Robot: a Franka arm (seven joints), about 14 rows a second.
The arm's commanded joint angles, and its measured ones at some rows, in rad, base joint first. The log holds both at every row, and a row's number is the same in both.
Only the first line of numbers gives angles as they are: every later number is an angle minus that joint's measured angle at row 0.
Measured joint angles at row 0:
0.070 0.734 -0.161 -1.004 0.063 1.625 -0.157
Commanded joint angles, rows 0 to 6:
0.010 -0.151 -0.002 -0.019 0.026 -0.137 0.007
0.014 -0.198 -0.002 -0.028 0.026 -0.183 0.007
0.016 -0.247 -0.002 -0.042 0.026 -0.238 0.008
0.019 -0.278 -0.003 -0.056 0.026 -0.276 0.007
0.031 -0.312 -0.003 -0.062 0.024 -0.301 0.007
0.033 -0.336 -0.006 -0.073 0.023 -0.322 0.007
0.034 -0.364 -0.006 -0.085 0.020 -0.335 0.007
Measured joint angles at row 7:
0.022 -0.292 0.001 -0.014 0.004 -0.324 0.000
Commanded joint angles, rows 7 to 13:
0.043 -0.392 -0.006 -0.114 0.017 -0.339 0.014
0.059 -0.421 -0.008 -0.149 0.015 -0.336 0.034
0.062 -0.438 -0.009 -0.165 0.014 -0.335 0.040
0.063 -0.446 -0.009 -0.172 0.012 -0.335 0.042
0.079 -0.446 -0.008 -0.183 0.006 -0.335 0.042
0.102 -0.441 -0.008 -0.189 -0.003 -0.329 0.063
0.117 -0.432 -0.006 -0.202 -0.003 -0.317 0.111
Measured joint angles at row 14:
0.072 -0.408 0.000 -0.146 0.004 -0.344 0.037
